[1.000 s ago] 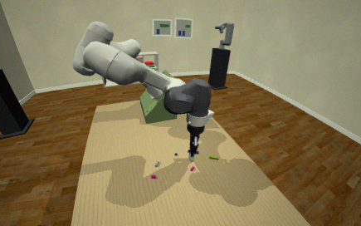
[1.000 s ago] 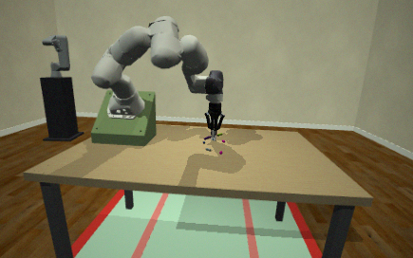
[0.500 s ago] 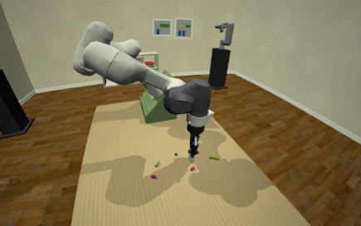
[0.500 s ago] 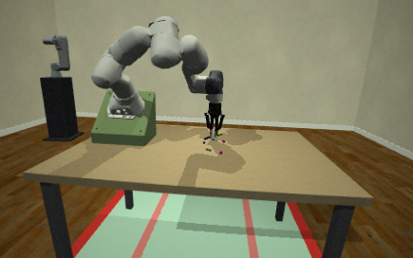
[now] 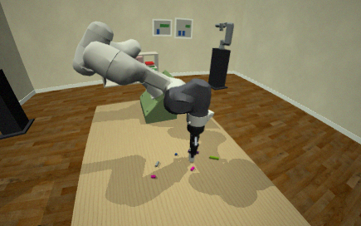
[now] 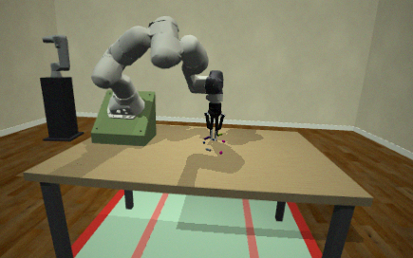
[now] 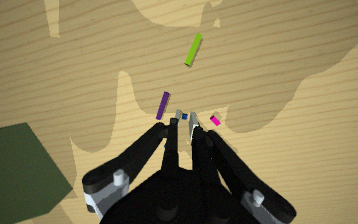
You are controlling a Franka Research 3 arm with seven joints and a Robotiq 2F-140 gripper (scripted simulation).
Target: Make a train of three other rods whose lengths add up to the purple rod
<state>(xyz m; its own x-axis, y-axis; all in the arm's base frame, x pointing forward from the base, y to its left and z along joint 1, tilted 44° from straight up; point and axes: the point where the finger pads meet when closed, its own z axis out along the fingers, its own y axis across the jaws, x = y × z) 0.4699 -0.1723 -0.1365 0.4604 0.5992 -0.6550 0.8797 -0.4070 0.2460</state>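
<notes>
The purple rod is 4 cm to the left of my hand, 4 cm behind it and 3 cm below it. The rest, counted from my hand: dark blue piece: 6 cm to the right, 6 cm behind, 3 cm below; grey rod: 17 cm to the right, 4 cm behind, 3 cm below; lime rod: 11 cm to the left, 5 cm ahead, 3 cm below.
</notes>
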